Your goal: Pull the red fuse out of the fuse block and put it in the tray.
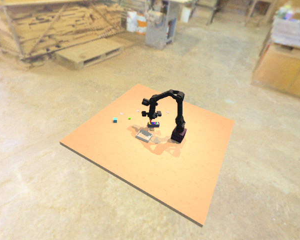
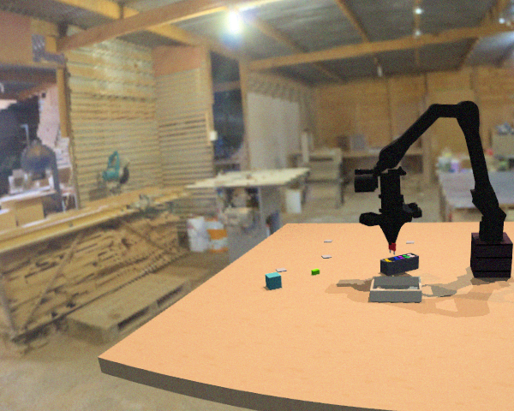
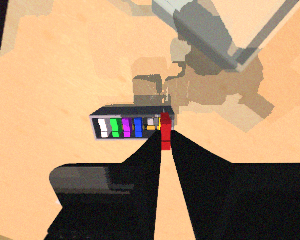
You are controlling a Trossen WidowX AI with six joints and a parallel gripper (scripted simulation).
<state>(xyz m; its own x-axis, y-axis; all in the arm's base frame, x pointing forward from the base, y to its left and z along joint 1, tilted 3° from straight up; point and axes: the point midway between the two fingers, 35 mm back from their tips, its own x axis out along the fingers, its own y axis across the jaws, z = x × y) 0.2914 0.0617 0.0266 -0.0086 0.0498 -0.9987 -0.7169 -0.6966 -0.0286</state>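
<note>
Right now the grey tray is 4 cm behind my gripper tip, 14 cm to the left of it and 9 cm below it. Also, from my gripper tip: blue fuse: 1 cm behind, 4 cm to the right, 7 cm below; then yellow fuse: 1 cm ahead, 1 cm to the right, 7 cm below; then red fuse: 1 cm below.
</note>
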